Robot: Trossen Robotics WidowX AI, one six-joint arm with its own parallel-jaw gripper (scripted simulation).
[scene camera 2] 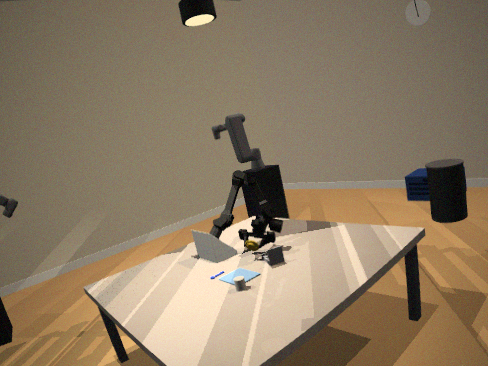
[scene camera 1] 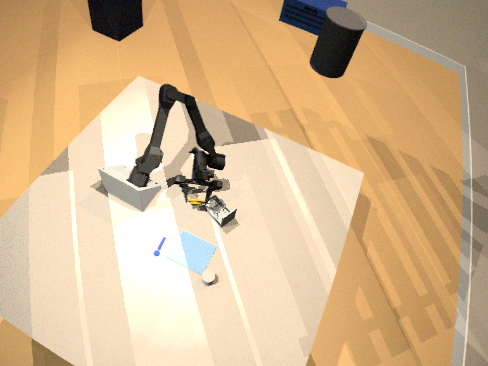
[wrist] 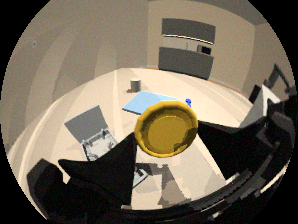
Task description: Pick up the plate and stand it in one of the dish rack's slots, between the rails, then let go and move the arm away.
Labels:
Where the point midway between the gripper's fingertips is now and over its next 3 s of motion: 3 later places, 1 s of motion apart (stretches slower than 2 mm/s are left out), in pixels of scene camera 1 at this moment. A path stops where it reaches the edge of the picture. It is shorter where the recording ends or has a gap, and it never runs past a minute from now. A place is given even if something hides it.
The gripper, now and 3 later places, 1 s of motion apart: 196, 204; 206, 194; 210, 192; 215, 199

